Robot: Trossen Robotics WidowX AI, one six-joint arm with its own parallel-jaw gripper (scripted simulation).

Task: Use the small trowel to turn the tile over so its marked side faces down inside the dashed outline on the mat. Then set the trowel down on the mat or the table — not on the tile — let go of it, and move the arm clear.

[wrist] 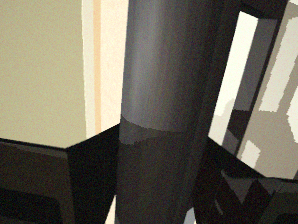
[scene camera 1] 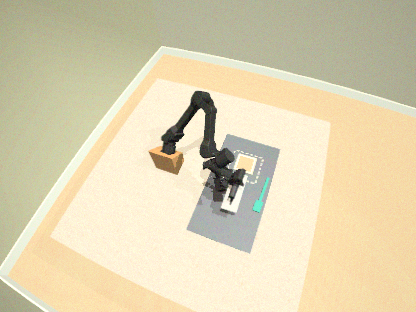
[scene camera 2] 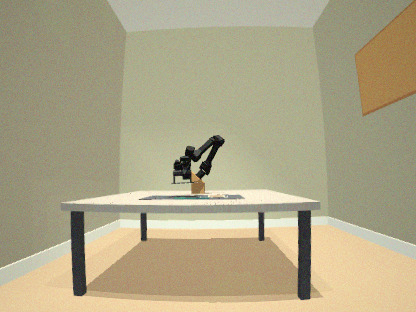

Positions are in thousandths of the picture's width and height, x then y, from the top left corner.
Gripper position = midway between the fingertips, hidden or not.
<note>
The gripper (wrist: 542, 574) holds a trowel (wrist: 622, 346).
</note>
